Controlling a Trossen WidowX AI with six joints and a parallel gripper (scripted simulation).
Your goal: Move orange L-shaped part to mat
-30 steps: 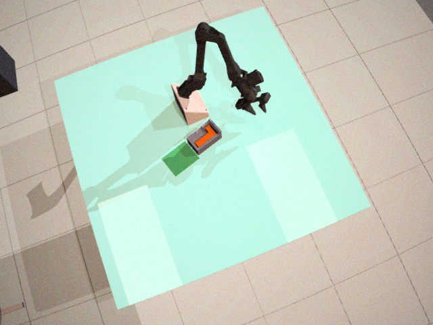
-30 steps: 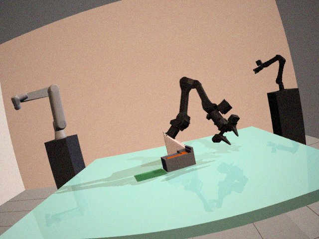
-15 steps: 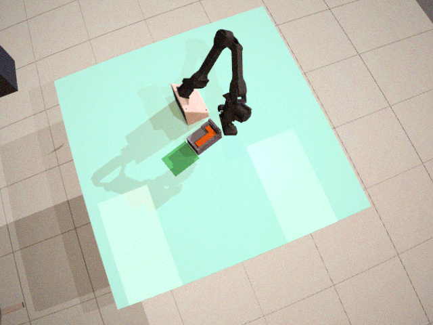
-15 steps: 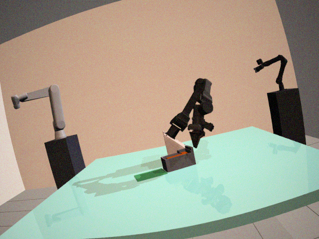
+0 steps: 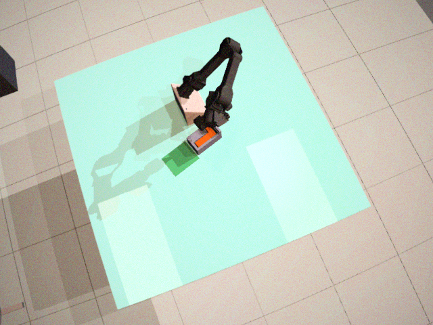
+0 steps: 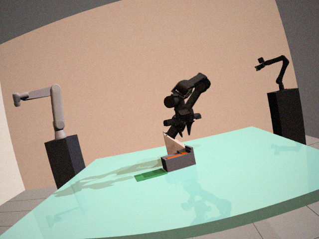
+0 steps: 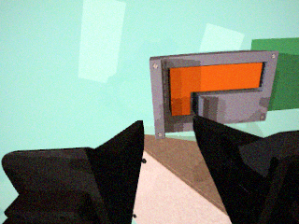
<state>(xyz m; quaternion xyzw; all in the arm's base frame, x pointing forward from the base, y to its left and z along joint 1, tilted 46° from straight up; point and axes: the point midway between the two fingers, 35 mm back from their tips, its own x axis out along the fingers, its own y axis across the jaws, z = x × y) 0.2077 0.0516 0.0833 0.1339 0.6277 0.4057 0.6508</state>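
The orange L-shaped part lies 100 mm below my gripper tip, 50 mm to the right of it and 20 mm ahead of it. The rest, counted from my gripper tip: green mat (210 mm to the right, 160 mm below, 70 mm ahead).
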